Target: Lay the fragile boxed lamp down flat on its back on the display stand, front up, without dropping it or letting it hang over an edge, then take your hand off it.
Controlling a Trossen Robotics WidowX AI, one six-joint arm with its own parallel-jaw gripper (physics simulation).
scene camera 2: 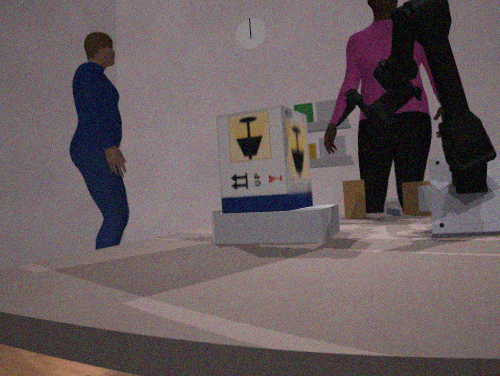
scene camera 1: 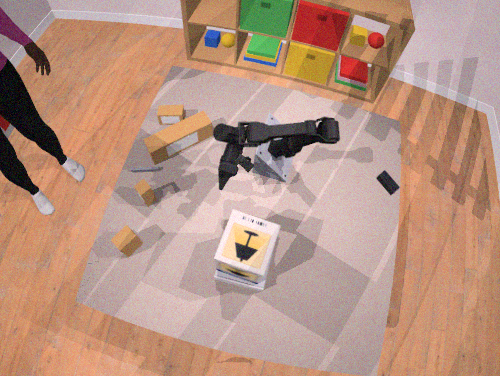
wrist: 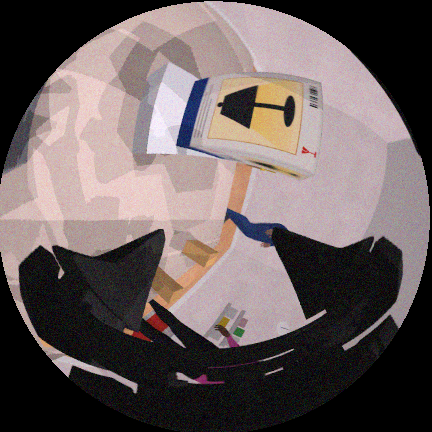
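Pixels of known places: gripper, fingertip midpoint: (scene camera 2: pixel 347 139) (scene camera 1: pixel 220 186) (wrist: pixel 219 233); arm's base, origin of the base link: (scene camera 2: pixel 470 181) (scene camera 1: pixel 273 148).
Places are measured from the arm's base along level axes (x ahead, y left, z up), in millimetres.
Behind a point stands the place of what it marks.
Note:
The boxed lamp (scene camera 1: pixel 250 245) {x 474, y 17, z 198 mm} (scene camera 2: pixel 256 170) {x 458, y 87, z 58 mm} (wrist: pixel 265 112) {x 379, y -2, z 119 mm} is a white box with yellow lamp pictures and a blue band at its bottom. It stands upright on the display stand (scene camera 2: pixel 265 230) {x 438, y 105, z -77 mm} (wrist: pixel 165 117) {x 341, y -19, z -36 mm}, a low pale block. In scene camera 2 the lamp picture has its shade downward. My gripper (scene camera 1: pixel 221 184) {x 286, y -139, z 131 mm} (wrist: pixel 219 233) {x 286, y -139, z 131 mm} is open and empty. It is apart from the box, between the box and the arm's base in scene camera 1. In the wrist view the box is beyond the fingertips, toward the top. The box's underside is hidden.
Wooden blocks (scene camera 1: pixel 180 137) {x 66, y -395, z 3 mm} (scene camera 1: pixel 145 192) {x 352, y -435, z 20 mm} (scene camera 1: pixel 127 240) {x 556, y -435, z 14 mm} and a thin grey rod (scene camera 1: pixel 146 169) {x 215, y -515, z -86 mm} lie left of the arm on the mat (scene camera 1: pixel 165 305) {x 742, y -237, z -105 mm}. A black block (scene camera 1: pixel 388 182) {x -47, y 565, z -72 mm} lies at the right. A toy shelf (scene camera 1: pixel 280 76) stands behind. Two people (scene camera 2: pixel 100 130) (scene camera 2: pixel 372 75) stand around.

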